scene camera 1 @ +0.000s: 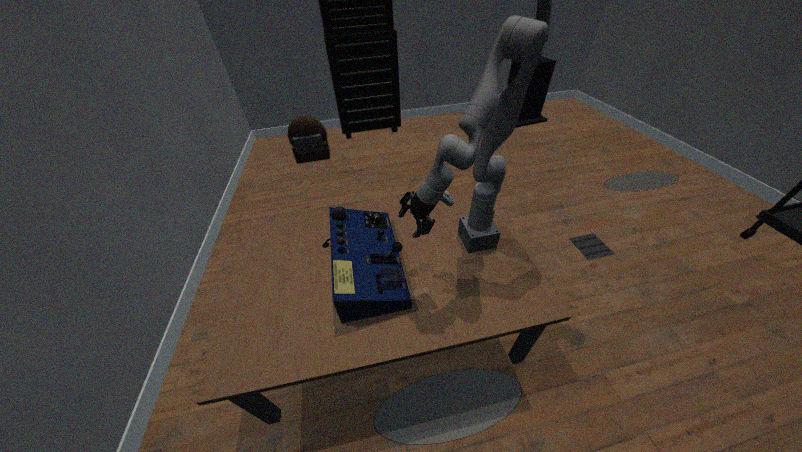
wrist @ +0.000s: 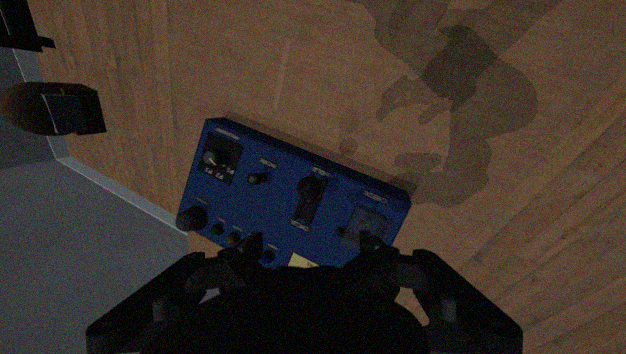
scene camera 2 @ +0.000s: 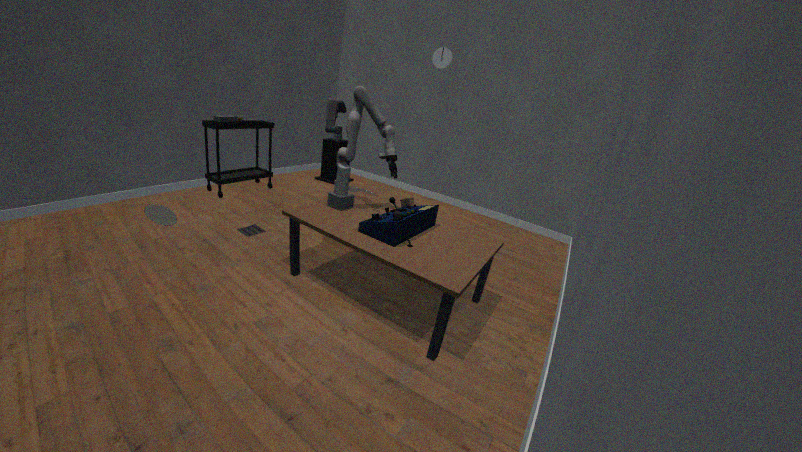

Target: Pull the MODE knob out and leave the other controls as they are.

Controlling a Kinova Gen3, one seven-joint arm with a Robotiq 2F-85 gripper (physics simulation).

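Frame: origin at the arm's base, x down, y left, z ahead, level; metres.
Seen in the pictures: gripper, between the fingertips: (scene camera 1: pixel 407 226) (wrist: pixel 310 241) (scene camera 2: pixel 394 177); arm's base, origin of its link: (scene camera 1: pixel 478 223) (scene camera 2: pixel 341 194).
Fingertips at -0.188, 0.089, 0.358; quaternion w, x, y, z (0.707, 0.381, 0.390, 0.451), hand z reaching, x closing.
Offsets run from my fingertips to a thing's top centre, as dx, dy, dz. "*": to the spot under its first point. Level surfaces: height alone.
A blue control panel @[* +0.176, -0.143, +0.151] (scene camera 1: pixel 362 244) (scene camera 2: pixel 393 234) (wrist: pixel 275 205) sits on the table. Its labels are too blurred to read, so I cannot tell which control is MODE. A dial with position marks @[+0.160, -0.291, +0.055] (scene camera 1: pixel 374 220) (wrist: pixel 211 157), a small dark knob @[+0.154, -0.171, +0.063] (scene camera 1: pixel 380 234) (wrist: pixel 257 178), a ball-topped lever @[* +0.128, -0.032, +0.033] (scene camera 1: pixel 397 247) (scene camera 2: pixel 392 200) (wrist: pixel 309 186) and a clear-covered control @[+0.129, +0.067, +0.091] (scene camera 1: pixel 391 279) (wrist: pixel 367 220) line one side. A large dark knob @[* +0.112, -0.298, +0.212] (scene camera 1: pixel 338 213) (wrist: pixel 192 218) and several small buttons line the other. My gripper (scene camera 1: pixel 411 223) (scene camera 2: pixel 394 175) (wrist: pixel 310 241) is open and empty, above and apart from the panel.
The panel stands on a wooden table @[dx +0.286] (scene camera 1: pixel 269 336) (scene camera 2: pixel 449 263), with a yellow note @[* +0.148, +0.014, +0.250] (scene camera 1: pixel 344 276) (wrist: pixel 302 261) on its face. A small dark hooked part @[* +0.272, -0.302, +0.300] (scene camera 1: pixel 326 243) (scene camera 2: pixel 409 243) sticks out beside it. The arm's grey base (scene camera 1: pixel 479 238) (scene camera 2: pixel 340 201) stands on the table beyond the panel.
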